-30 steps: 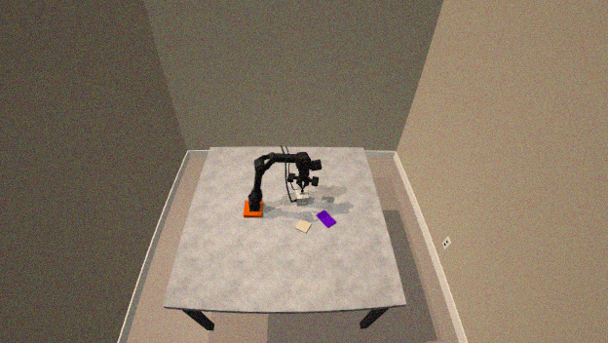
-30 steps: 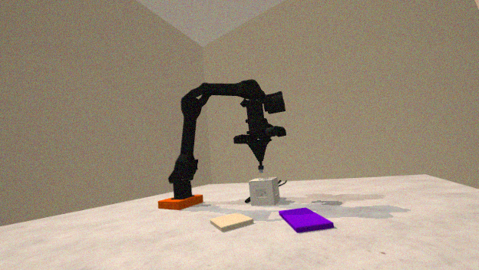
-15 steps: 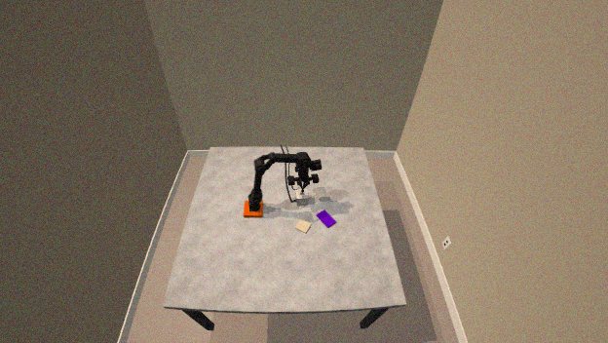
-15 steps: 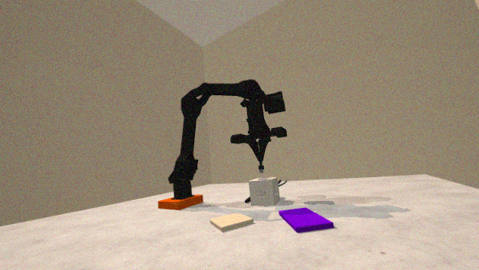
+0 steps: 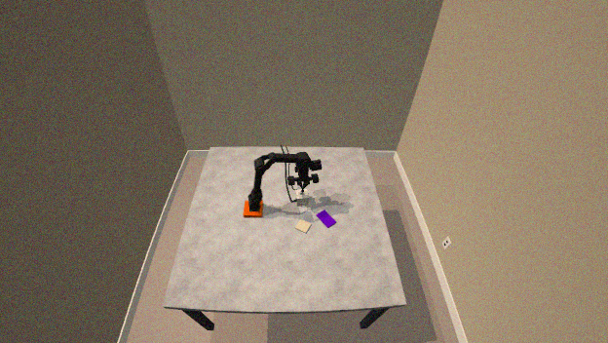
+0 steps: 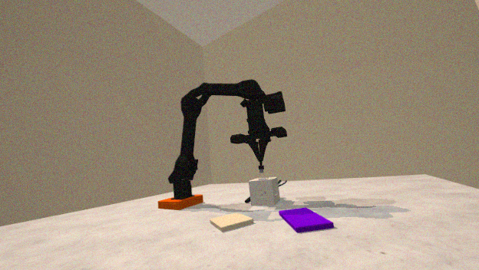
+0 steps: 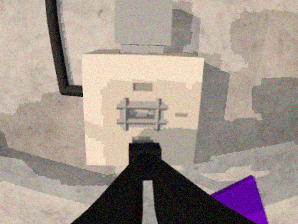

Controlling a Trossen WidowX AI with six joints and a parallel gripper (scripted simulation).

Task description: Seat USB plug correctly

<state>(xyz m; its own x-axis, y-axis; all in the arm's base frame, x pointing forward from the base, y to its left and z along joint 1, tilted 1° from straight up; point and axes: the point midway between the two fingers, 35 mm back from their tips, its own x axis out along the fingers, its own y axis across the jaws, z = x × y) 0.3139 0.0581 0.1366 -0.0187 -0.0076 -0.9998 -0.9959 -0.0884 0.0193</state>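
Right now the black USB plug is 20 mm below my gripper tip. The rest, counted from my gripper tip: beige flat tile 10 mm behind, 200 mm to the right, 130 mm below; purple flat tile 140 mm ahead, 150 mm to the right, 130 mm below.
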